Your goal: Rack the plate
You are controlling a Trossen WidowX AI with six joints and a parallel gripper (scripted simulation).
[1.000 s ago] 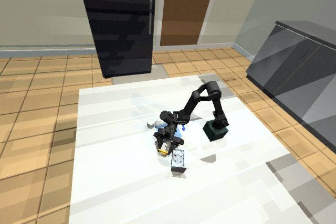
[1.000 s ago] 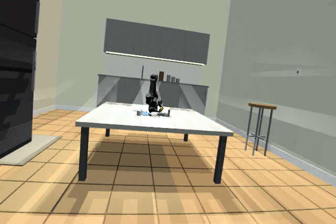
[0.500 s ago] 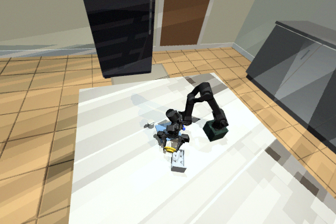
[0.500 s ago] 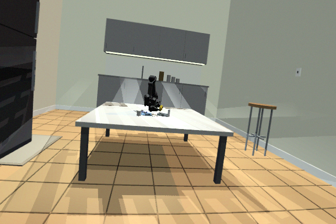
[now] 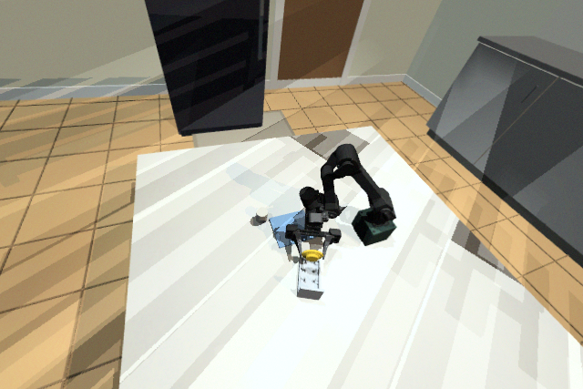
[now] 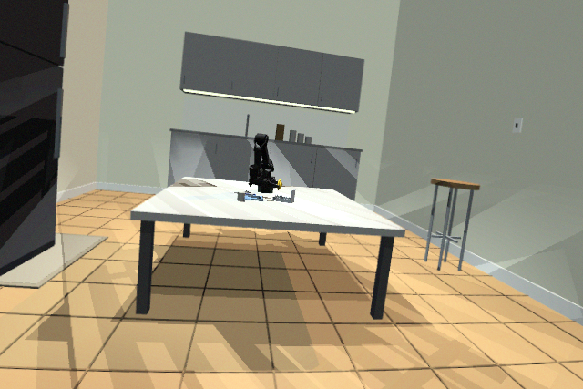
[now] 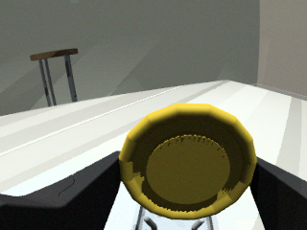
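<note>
My gripper tip is 70 mm above the grey dish rack and 30 mm to the right of it. The rest, counted from my gripper tip: blue spoon (190 mm to the right, 100 mm behind, 90 mm below); yellow plate (10 mm to the right); white cup (230 mm to the right, 130 mm ahead, 70 mm below).
</note>
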